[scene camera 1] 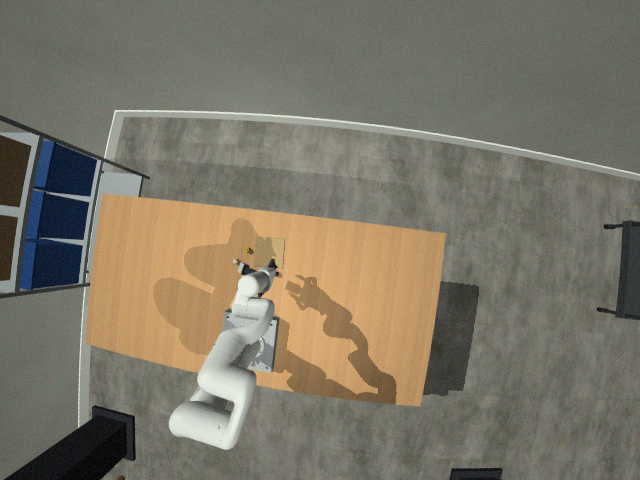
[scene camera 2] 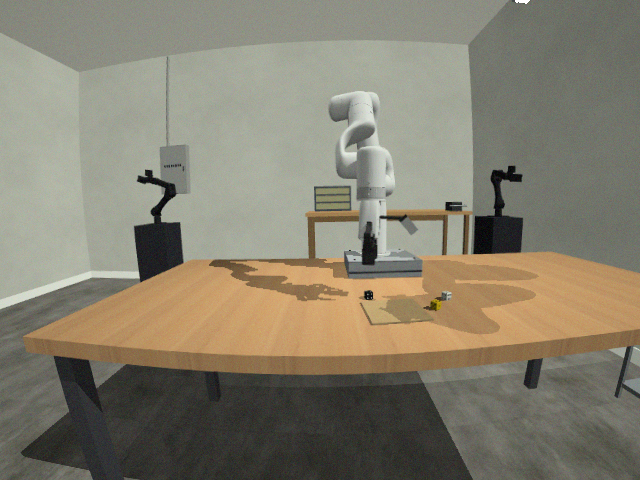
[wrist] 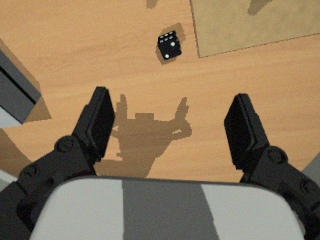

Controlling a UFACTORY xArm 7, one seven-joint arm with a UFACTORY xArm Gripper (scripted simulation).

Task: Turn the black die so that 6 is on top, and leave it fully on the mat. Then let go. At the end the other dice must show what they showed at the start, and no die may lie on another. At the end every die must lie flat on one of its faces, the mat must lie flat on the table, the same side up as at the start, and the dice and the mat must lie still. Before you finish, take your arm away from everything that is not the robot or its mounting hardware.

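Observation:
A mat (scene camera 2: 380, 312). My gripper (scene camera 2: 369, 261), also (wrist: 170, 104).

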